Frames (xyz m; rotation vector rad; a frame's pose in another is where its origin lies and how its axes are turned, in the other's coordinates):
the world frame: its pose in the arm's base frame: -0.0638 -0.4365 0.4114 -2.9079 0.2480 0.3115
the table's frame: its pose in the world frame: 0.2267 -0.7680 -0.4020 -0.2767 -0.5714 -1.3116
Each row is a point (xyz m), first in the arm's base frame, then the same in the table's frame.
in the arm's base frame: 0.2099 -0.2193 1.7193
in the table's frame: -0.7229 -0.3175 -0.5080
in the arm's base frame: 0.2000 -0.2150 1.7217
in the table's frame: -0.7219 -0.3284 -0.5064
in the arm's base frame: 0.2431 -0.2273 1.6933
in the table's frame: -0.7134 -0.2764 -0.5002
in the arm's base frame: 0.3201 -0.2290 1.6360
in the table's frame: -0.6774 -0.1881 -0.4890
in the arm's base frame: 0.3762 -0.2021 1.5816
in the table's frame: -0.6209 -0.1288 -0.4778
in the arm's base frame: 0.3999 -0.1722 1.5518
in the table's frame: -0.5777 -0.1077 -0.4723
